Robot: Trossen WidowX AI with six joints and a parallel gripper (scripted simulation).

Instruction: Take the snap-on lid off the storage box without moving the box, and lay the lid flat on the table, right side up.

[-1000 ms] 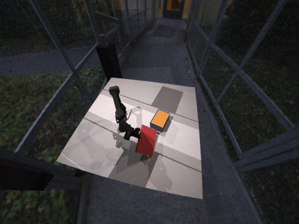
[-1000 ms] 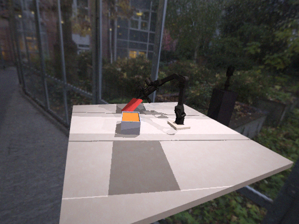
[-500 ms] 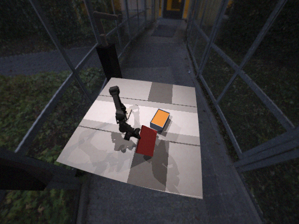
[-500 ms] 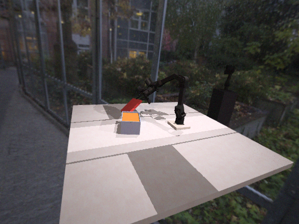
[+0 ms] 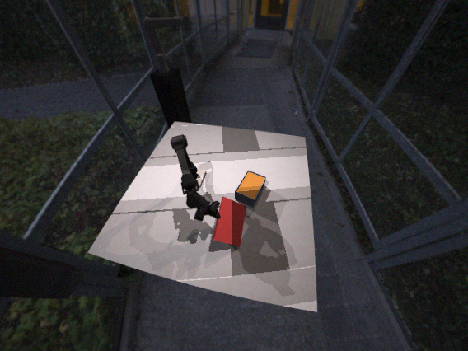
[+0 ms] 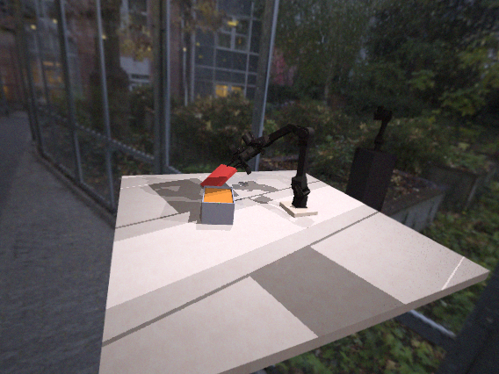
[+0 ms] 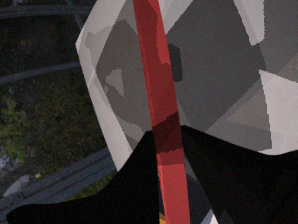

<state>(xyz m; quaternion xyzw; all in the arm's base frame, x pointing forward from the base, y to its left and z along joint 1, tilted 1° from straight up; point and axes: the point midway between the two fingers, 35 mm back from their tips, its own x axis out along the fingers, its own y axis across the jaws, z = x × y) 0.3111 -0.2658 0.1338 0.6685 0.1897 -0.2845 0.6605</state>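
My gripper tip is 6 cm short of the red lid, 2 cm to the right of it and 5 cm above it. From my gripper tip the other things lie so: grey storage box (9 cm ahead, 30 cm to the left, 9 cm below).
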